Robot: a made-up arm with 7 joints. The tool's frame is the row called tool.
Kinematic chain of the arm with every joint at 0, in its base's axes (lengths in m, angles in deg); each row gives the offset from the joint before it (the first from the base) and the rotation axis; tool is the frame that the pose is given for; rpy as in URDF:
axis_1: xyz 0 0 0.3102 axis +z
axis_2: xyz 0 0 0 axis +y
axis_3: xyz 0 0 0.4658 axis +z
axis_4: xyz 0.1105 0 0 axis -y
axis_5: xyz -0.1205 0 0.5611 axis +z
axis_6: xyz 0 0 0 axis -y
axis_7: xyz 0.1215 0 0 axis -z
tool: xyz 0 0 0 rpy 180 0 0
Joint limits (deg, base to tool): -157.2..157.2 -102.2..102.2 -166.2..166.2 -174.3..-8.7 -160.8..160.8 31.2..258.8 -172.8..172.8
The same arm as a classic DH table. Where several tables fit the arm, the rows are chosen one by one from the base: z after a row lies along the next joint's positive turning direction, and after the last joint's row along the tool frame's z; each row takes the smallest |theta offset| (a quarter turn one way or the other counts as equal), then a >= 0, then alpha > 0; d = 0 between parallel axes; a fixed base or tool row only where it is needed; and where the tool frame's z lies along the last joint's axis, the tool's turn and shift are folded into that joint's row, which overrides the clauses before.
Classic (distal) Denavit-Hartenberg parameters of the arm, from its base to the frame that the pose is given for. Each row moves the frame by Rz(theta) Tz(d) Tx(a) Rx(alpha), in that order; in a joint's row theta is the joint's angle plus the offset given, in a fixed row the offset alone. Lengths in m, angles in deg.
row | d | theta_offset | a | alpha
axis_1 | 0.3102 | 0 | 0 | -90
axis_2 | 0 | 0 | 0 | 90
axis_3 | 0.4658 | 0 | 0.1105 | 90
axis_4 | 0 | 0 | -0.1205 | -90
axis_5 | 0.5611 | 0 | 0 | 90
axis_6 | 0 | 0 | 0.1215 | 90
axis_7 | 0 | 0 | 0 | 0
Joint limits (deg, base to tool): -157.2..157.2 -102.2..102.2 -166.2..166.2 -174.3..-8.7 -160.8..160.8 31.2..258.8 -172.8..172.8

